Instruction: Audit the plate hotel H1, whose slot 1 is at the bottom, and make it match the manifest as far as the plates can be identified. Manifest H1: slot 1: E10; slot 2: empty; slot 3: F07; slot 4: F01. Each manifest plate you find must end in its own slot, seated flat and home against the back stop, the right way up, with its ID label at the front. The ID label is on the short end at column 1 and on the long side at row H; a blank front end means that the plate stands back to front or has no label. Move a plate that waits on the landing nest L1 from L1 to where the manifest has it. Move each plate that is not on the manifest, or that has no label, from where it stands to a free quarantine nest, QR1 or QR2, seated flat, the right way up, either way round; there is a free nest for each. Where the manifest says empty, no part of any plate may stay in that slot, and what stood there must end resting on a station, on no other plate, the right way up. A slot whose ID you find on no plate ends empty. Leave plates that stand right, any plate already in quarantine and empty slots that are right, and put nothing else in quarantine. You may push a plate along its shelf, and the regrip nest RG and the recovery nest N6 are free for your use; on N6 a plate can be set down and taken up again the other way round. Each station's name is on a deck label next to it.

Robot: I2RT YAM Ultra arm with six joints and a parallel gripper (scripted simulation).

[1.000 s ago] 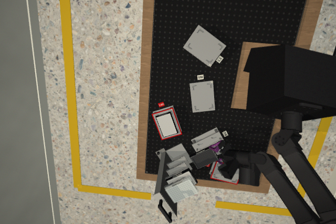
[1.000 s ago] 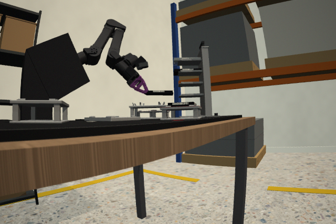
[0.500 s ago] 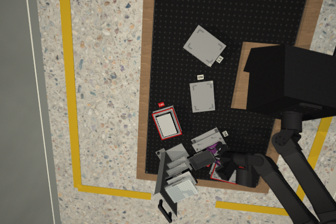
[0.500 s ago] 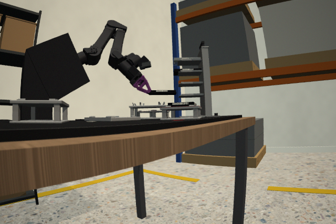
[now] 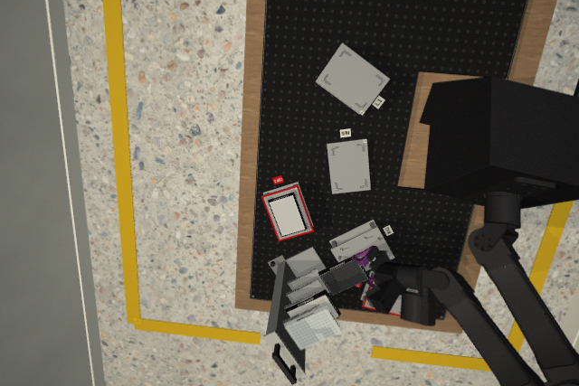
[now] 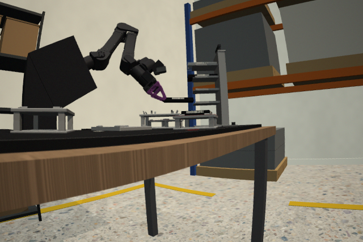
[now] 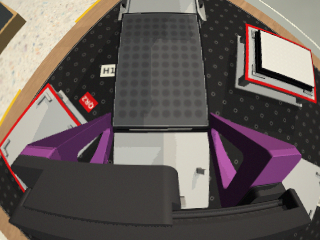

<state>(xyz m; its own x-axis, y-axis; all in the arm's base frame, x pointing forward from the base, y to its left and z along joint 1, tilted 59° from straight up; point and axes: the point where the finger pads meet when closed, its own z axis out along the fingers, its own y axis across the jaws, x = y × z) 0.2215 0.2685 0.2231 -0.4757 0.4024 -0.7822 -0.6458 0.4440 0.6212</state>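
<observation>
The regrip nest RG is 1 cm behind my hand, 1 cm to the right of it and 7 cm below it. Round my hand: quarantine nest QR2: 15 cm behind, 14 cm to the left, 9 cm below; then H1 deck label: 2 cm ahead, 15 cm to the left, 12 cm below; then white well plate: 13 cm ahead, 11 cm to the left, 14 cm above.
</observation>
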